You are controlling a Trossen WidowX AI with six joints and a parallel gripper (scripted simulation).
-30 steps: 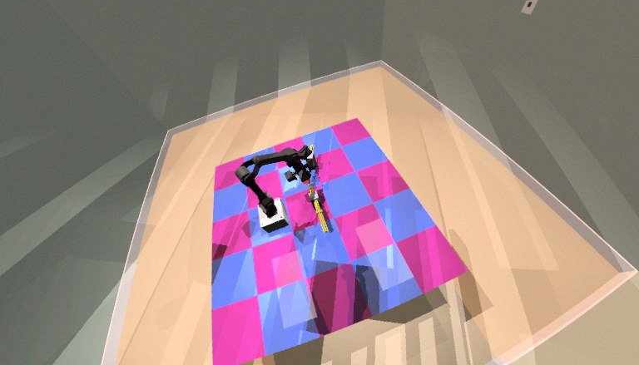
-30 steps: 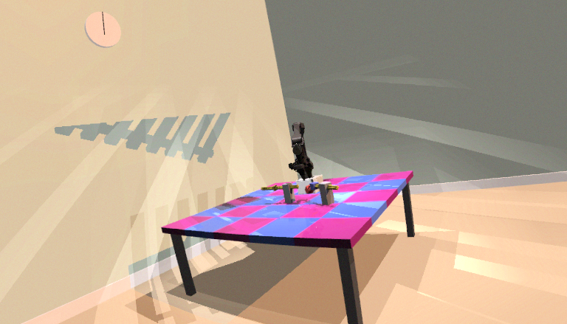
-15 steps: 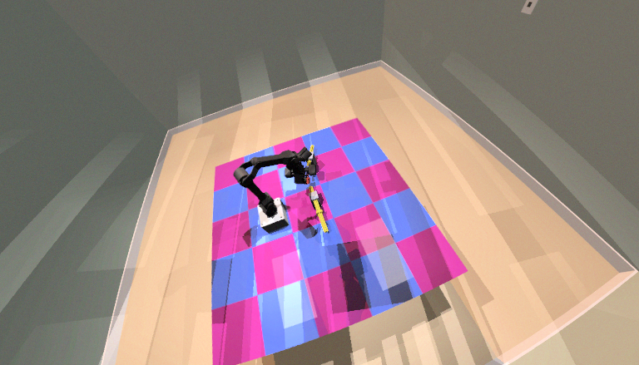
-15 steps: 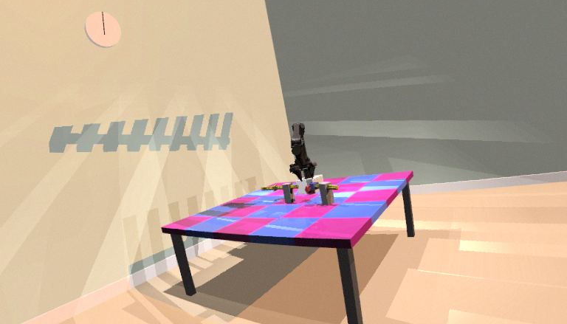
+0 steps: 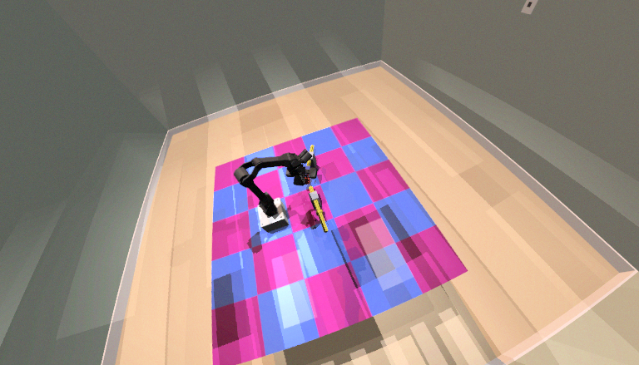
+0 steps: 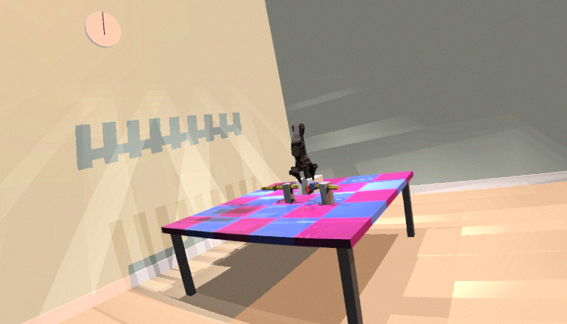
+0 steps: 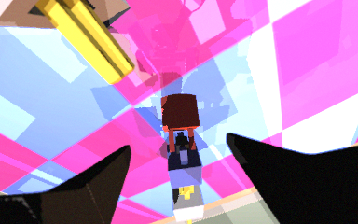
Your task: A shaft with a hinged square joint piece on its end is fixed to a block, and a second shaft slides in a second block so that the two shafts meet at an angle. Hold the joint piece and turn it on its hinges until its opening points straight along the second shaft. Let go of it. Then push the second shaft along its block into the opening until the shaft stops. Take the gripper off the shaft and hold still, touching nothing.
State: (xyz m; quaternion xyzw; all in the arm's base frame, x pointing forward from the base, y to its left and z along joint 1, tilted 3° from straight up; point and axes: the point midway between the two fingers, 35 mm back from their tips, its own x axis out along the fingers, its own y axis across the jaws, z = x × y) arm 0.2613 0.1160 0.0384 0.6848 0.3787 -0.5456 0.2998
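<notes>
Now: gripper tip 10 mm to the right of the red-orange joint piece and 40 mm above it.
</notes>
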